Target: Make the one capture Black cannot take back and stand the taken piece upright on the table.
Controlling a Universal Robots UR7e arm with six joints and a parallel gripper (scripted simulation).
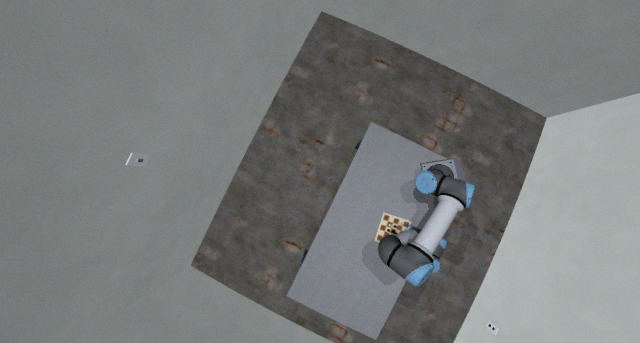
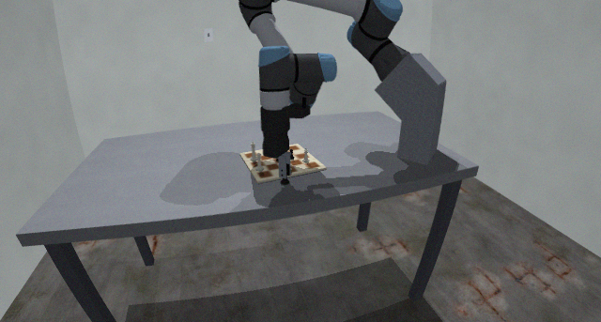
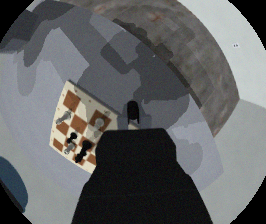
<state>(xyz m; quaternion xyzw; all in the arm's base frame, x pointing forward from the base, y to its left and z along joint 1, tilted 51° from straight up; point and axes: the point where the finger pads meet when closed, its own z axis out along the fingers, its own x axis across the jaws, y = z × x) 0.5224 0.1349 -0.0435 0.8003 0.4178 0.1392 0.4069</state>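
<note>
My hand is 14 cm to the left of the small chessboard, 4 cm above it and 3 cm past it.
</note>
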